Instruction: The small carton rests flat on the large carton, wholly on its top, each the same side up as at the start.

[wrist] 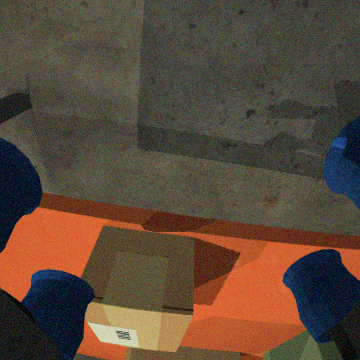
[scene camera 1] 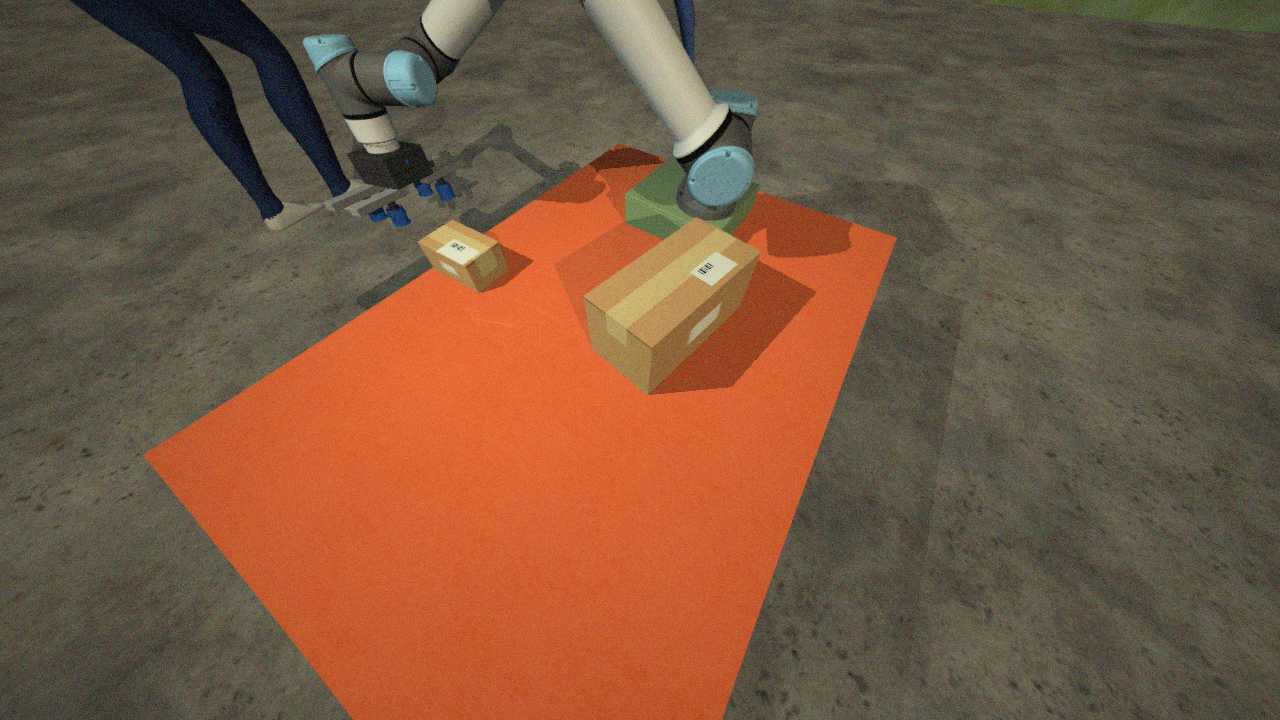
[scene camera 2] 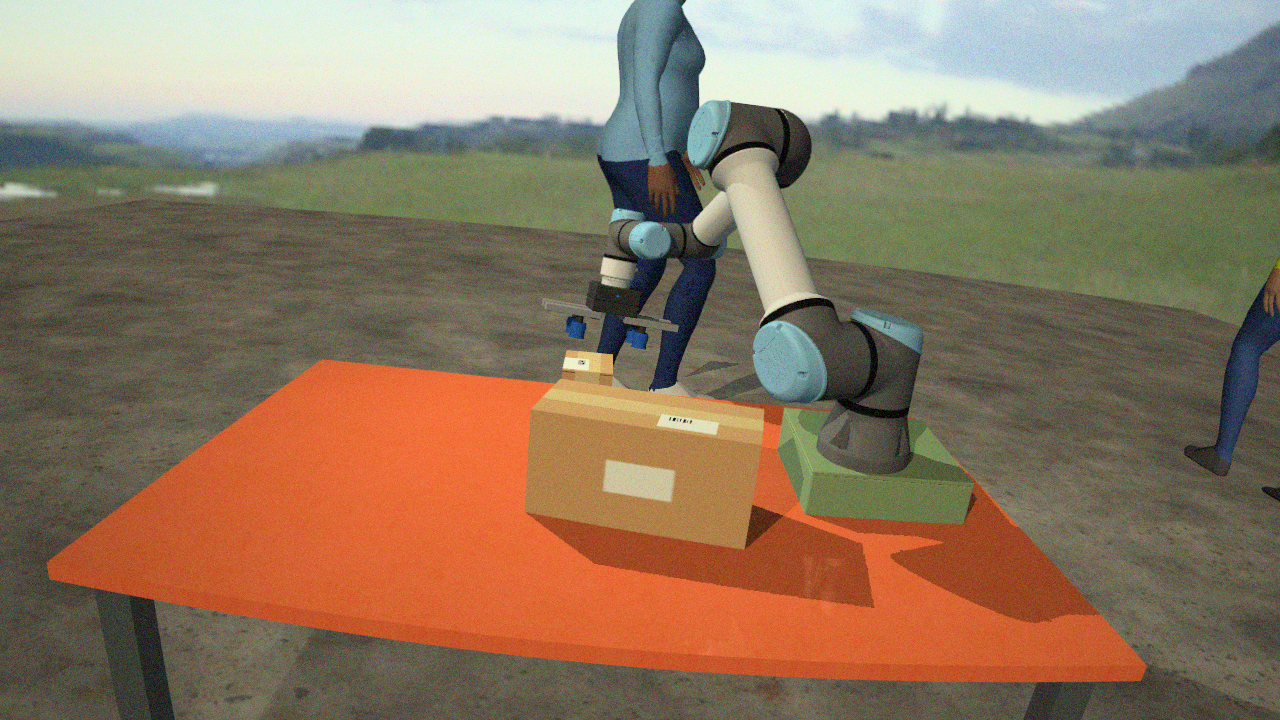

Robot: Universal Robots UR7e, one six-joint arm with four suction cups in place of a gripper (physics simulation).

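Where they show: hand, its tool point: (wrist: 187,239) (scene camera 1: 415,207) (scene camera 2: 605,339); arm's base, origin of its link: (scene camera 2: 862,453).
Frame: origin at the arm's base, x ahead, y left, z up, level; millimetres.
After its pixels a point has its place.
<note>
The small carton (scene camera 1: 462,255) @(x 509, y -306, z 3 mm) (scene camera 2: 587,367) @(x 482, y -306, z 3 mm) (wrist: 135,282) @(x 492, y -424, z -19 mm) sits on the orange table (scene camera 1: 537,492) @(x 753, y 149, z -76 mm) (scene camera 2: 358,537) @(x 699, y 328, z -77 mm) (wrist: 240,290) @(x 345, y -322, z -77 mm) near its long far edge, label and tape on top. The large carton (scene camera 1: 671,300) @(x 407, y 156, z 78 mm) (scene camera 2: 640,465) @(x 350, y 205, z 23 mm) stands apart from it, nearer the middle of the table, with tape and a label on its top; a strip of the large carton (wrist: 190,354) @(x 330, y 51, z -58 mm) shows at the bottom of the wrist view. My gripper (scene camera 1: 410,202) @(x 470, y -527, z 7 mm) (scene camera 2: 605,333) @(x 470, y -527, z 7 mm) is open, its blue suction cups holding nothing. It hangs past the far edge, higher than the small carton and apart from it.
The arm's green base block (scene camera 1: 648,201) @(x 96, y -111, z 5 mm) (scene camera 2: 886,497) @(x -30, y 82, z -38 mm) stands on the table, close to the large carton's end. A person (scene camera 1: 223,107) (scene camera 2: 657,161) stands beyond the far edge, behind the gripper. Another person (scene camera 2: 1244,358) shows partly at the right.
</note>
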